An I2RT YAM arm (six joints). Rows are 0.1 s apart.
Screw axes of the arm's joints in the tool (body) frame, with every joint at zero. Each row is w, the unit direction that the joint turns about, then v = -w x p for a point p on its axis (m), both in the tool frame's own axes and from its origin. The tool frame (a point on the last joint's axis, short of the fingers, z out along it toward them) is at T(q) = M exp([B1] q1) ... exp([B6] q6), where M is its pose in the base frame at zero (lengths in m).
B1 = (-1, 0, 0, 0, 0.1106, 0)
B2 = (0, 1, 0, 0.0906, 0, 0.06)
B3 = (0, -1, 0, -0.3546, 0, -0.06)
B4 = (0, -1, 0, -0.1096, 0, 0)
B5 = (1, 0, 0, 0, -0.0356, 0)
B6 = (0, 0, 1, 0, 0, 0)
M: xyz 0.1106 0 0.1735 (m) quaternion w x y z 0.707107 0 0.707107 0
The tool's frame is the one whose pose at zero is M.
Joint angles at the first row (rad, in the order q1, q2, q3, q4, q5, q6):
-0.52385 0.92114 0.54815 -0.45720 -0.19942 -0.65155
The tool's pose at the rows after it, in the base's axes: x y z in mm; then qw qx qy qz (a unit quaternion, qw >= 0):
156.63, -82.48, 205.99, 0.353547, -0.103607, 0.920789, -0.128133
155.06, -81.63, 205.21, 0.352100, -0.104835, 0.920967, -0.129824
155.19, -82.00, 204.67, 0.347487, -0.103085, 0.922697, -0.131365
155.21, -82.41, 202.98, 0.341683, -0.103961, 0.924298, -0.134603
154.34, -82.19, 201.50, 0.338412, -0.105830, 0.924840, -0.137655
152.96, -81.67, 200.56, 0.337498, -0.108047, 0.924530, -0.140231
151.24, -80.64, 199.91, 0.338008, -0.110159, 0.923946, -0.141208
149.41, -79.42, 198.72, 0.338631, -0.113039, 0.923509, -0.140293
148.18, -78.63, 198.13, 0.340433, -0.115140, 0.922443, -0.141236
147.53, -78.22, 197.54, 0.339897, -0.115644, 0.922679, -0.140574
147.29, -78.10, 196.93, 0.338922, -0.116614, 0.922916, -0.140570
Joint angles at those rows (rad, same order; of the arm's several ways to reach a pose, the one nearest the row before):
-0.52465 0.88317 0.51645 -0.45416 -0.19994 -0.66983
-0.52423 0.87420 0.51077 -0.45844 -0.19641 -0.67352
-0.52393 0.87855 0.51215 -0.46210 -0.18759 -0.67326
-0.52376 0.88357 0.50939 -0.46164 -0.17687 -0.67952
-0.52378 0.88087 0.50355 -0.46140 -0.17001 -0.68635
-0.52460 0.87307 0.49707 -0.46189 -0.16722 -0.69297
-0.52454 0.86163 0.49032 -0.46480 -0.16778 -0.69718
-0.52459 0.85032 0.48209 -0.46818 -0.17198 -0.70189
-0.52462 0.84080 0.47564 -0.46715 -0.17409 -0.70547
-0.52461 0.83759 0.47285 -0.46939 -0.17486 -0.70635
-0.52463 0.83728 0.47089 -0.46968 -0.17451 -0.70871

